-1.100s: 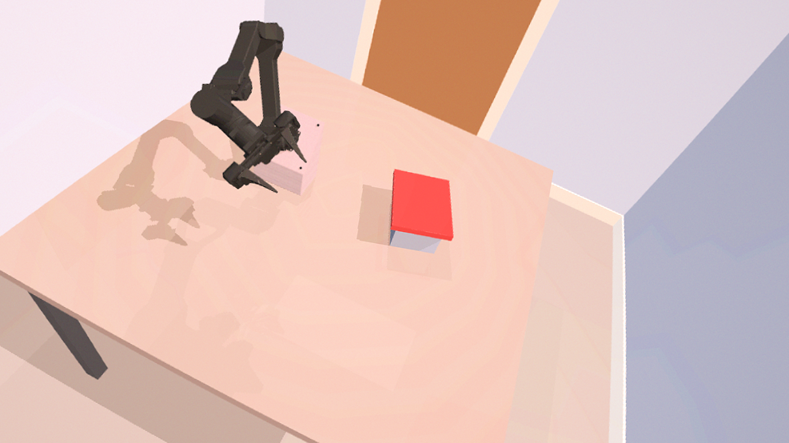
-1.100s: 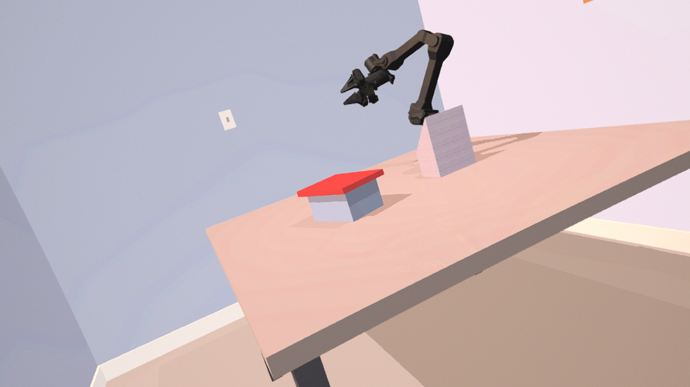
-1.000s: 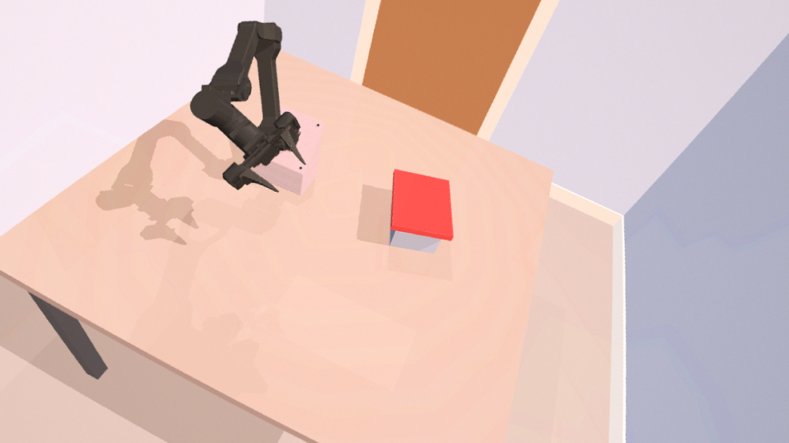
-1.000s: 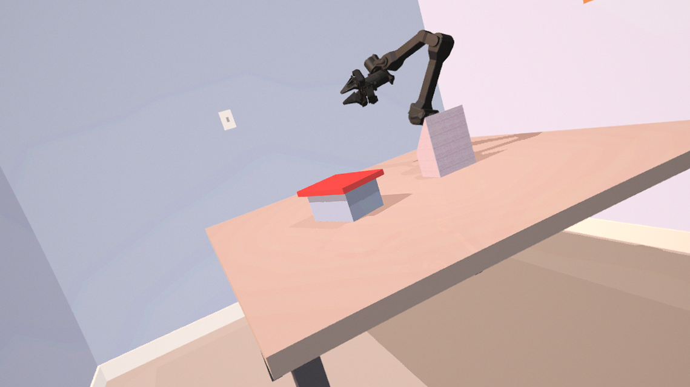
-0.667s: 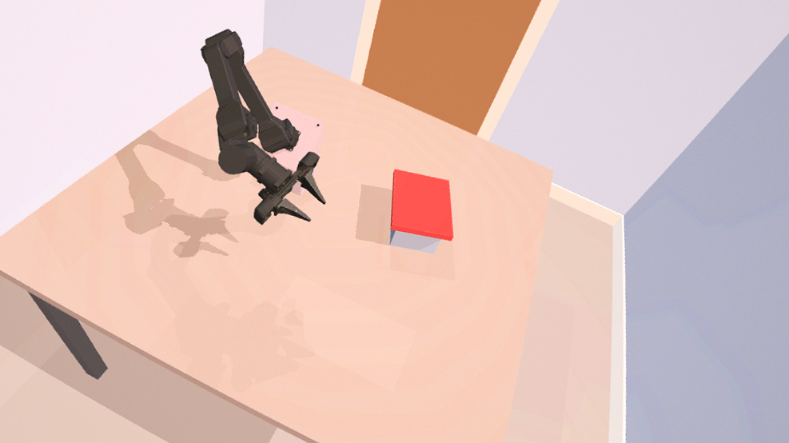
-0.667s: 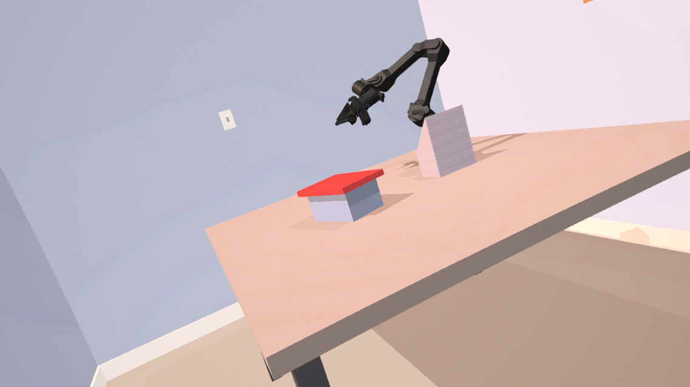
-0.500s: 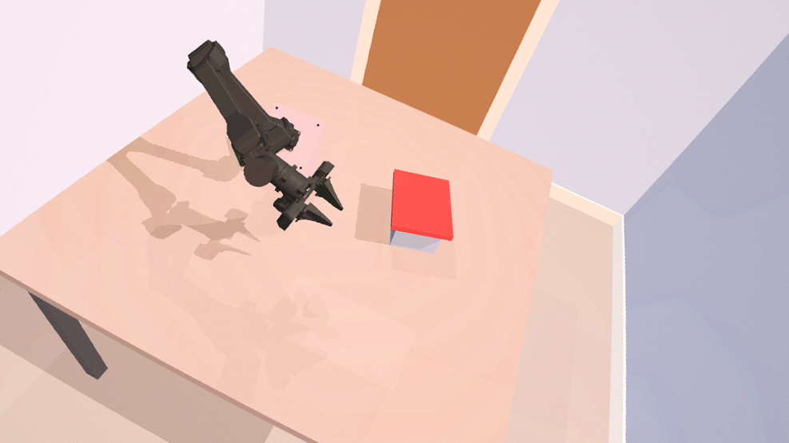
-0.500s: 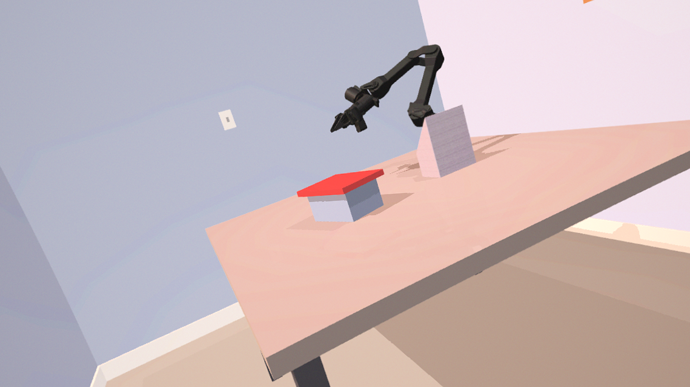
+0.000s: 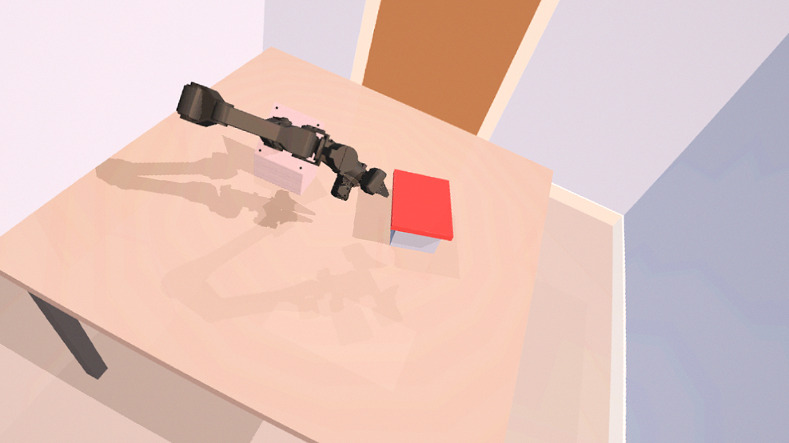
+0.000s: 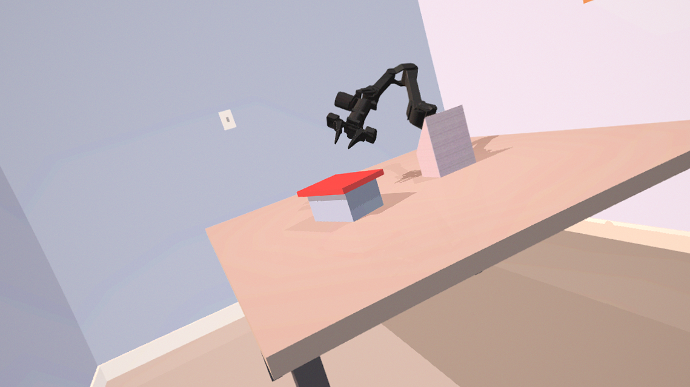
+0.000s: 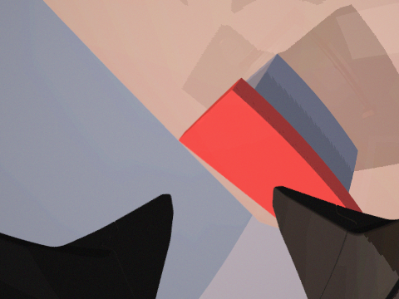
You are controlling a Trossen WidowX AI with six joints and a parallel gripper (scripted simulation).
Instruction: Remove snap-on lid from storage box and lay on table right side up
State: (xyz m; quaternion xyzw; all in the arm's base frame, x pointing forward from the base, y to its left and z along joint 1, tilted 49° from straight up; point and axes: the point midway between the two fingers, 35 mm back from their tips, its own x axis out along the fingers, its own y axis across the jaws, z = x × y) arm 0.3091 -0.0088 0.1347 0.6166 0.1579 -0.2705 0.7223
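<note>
Now: gripper tip 130 mm to the right of the red lid, 90 mm short of it and 90 mm above it. From my gripper tip the other things lie so: grey storage box 150 mm below, 130 mm to the left, 90 mm ahead.
</note>
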